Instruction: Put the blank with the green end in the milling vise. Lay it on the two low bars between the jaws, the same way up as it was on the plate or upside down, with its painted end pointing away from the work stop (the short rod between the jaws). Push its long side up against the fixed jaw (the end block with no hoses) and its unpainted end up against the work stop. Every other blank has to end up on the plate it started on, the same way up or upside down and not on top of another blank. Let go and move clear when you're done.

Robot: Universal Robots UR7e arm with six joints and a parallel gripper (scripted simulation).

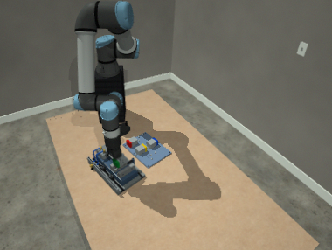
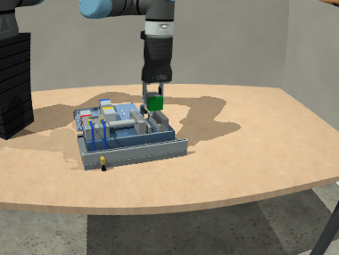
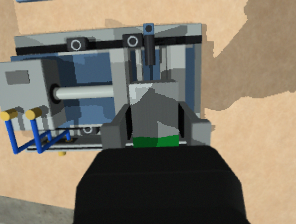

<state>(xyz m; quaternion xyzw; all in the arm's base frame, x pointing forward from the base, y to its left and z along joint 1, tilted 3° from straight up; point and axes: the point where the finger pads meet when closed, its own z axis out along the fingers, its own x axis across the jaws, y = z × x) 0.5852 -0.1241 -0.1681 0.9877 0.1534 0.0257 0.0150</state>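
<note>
Now: hand 20 mm short of the fixed jaw, 20 mm to the right of it and 80 mm above it. Also, from my hand: green-ended blank 20 mm below; then piston rod 90 mm behind, 10 mm to the right, 80 mm below; then work stop rod 20 mm behind, 60 mm to the left, 70 mm below.
</note>
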